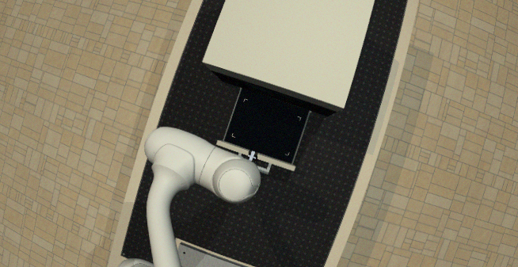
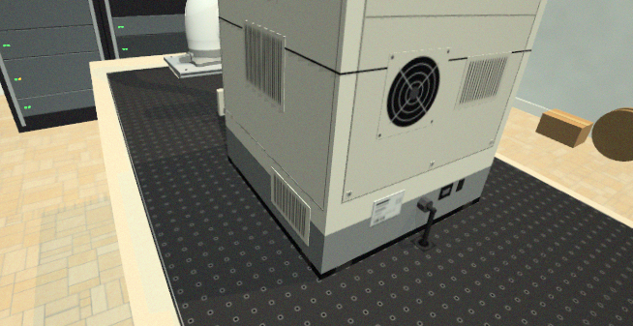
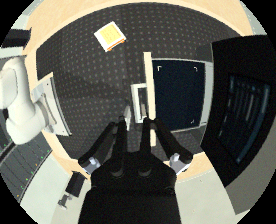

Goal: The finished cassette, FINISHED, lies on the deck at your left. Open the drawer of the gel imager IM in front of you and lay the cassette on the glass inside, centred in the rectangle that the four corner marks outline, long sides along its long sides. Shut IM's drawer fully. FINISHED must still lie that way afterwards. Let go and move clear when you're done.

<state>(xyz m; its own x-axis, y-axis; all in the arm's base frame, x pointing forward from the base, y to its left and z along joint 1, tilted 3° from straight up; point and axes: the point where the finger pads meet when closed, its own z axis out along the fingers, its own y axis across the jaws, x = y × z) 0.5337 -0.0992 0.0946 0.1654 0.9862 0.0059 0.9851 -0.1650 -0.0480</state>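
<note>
Right now the cassette is 20 mm behind my hand, 240 mm to the left of it and 120 mm below it.
</note>
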